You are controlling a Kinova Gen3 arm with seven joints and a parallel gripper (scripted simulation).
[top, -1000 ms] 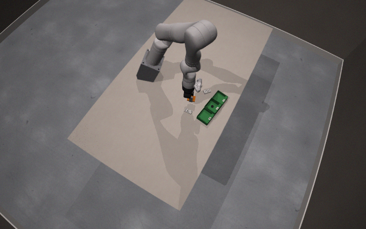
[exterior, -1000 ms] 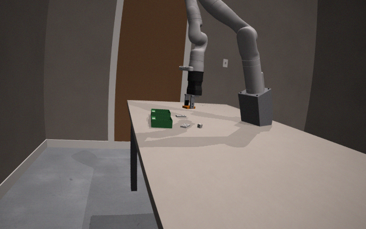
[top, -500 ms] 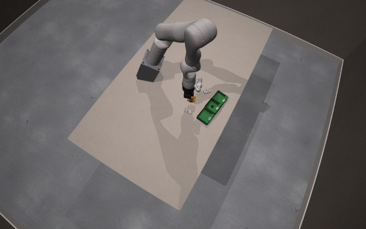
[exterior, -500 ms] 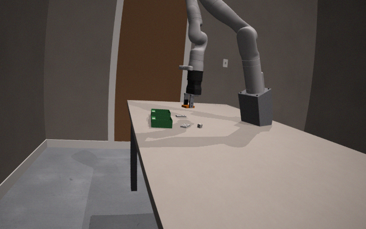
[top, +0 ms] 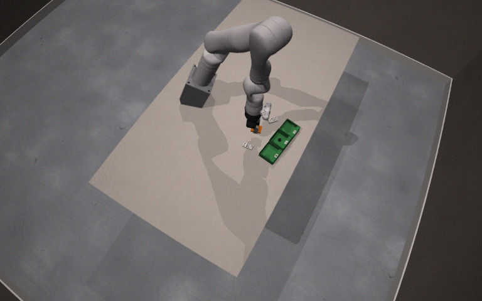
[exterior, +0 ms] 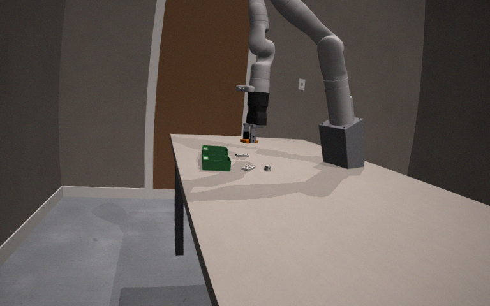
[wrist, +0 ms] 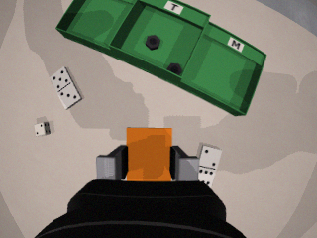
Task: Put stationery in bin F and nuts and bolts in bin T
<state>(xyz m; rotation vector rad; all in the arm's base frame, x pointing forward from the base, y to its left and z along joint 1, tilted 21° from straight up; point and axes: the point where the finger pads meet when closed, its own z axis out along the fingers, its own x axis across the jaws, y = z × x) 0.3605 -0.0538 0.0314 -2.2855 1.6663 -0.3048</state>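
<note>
Now: the green three-compartment bin 130 mm ahead of my hand, 60 mm below it and 30 mm to the left of it. Also, from my hand: orange flat block 10 mm below; then die 140 mm to the left, 80 mm below, 30 mm behind.
</note>
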